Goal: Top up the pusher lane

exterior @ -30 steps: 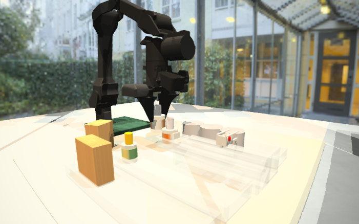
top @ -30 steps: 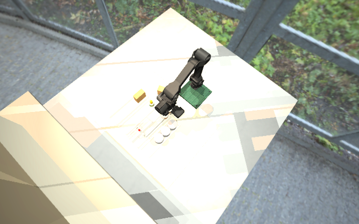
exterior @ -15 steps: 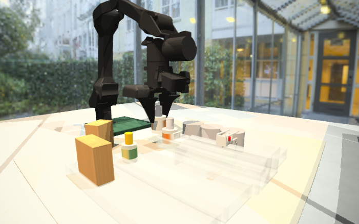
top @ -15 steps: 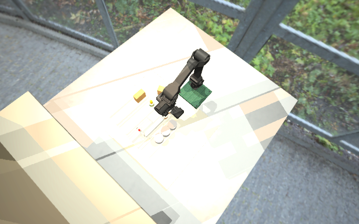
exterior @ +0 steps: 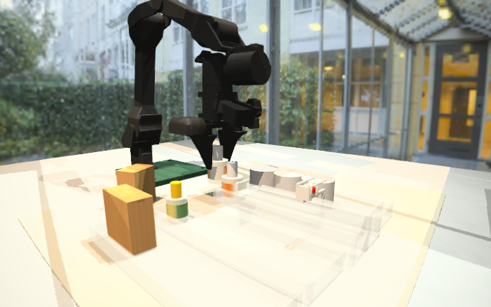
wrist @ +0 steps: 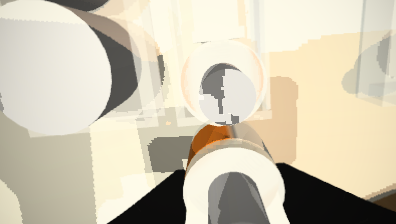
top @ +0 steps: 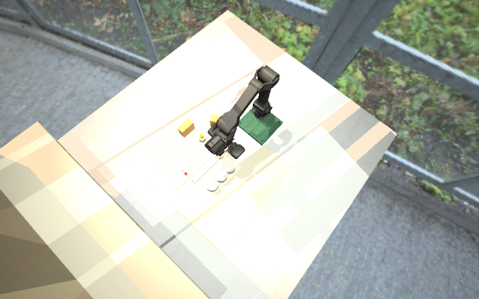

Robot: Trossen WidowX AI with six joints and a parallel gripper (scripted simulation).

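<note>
Right now the clear lane is 190 mm ahead of my gripper tip and 40 mm below it. The rest, counted from my gripper tip: pusher plate 150 mm ahead, 10 mm to the right, 10 mm below.
</note>
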